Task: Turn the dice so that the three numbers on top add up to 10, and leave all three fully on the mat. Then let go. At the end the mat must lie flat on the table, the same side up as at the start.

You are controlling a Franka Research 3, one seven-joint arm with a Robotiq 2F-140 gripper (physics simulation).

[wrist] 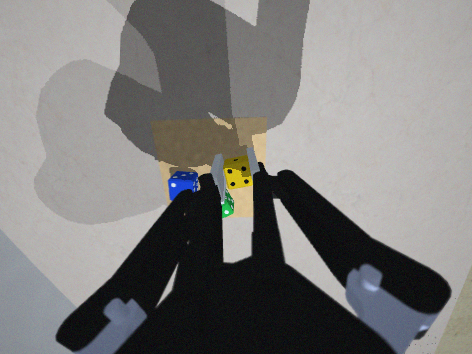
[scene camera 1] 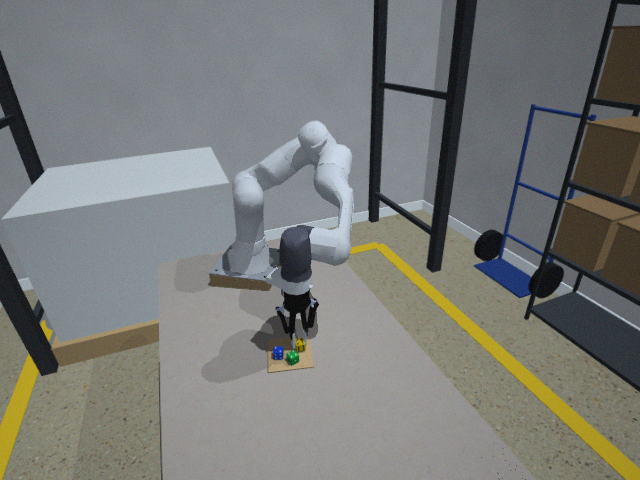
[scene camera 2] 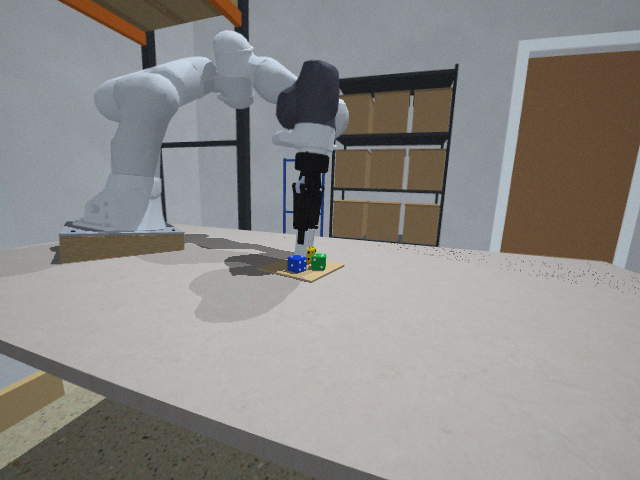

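My gripper (scene camera 1: 299,342) (scene camera 2: 305,249) (wrist: 236,161) points down, shut on the yellow die (scene camera 1: 300,345) (scene camera 2: 311,254) (wrist: 238,177), low over the back right part of the tan mat (scene camera 1: 305,363) (scene camera 2: 311,277) (wrist: 260,145). Whether the yellow die touches the mat is unclear. Its face with four dots faces the wrist camera. The blue die (scene camera 1: 278,353) (scene camera 2: 296,264) (wrist: 182,188) sits on the mat's left part in scene camera 1. The green die (scene camera 1: 293,357) (scene camera 2: 318,261) (wrist: 228,205) sits in front of the yellow one; a finger partly hides it in the wrist view. The mat looks flat.
The table (scene camera 1: 289,423) (scene camera 2: 413,351) extends around the mat. The arm's wooden base block (scene camera 1: 240,282) (scene camera 2: 121,248) stands behind the mat in scene camera 1. A large pale box (scene camera 1: 129,248) stands left of the table. The arm's shadow falls across the mat.
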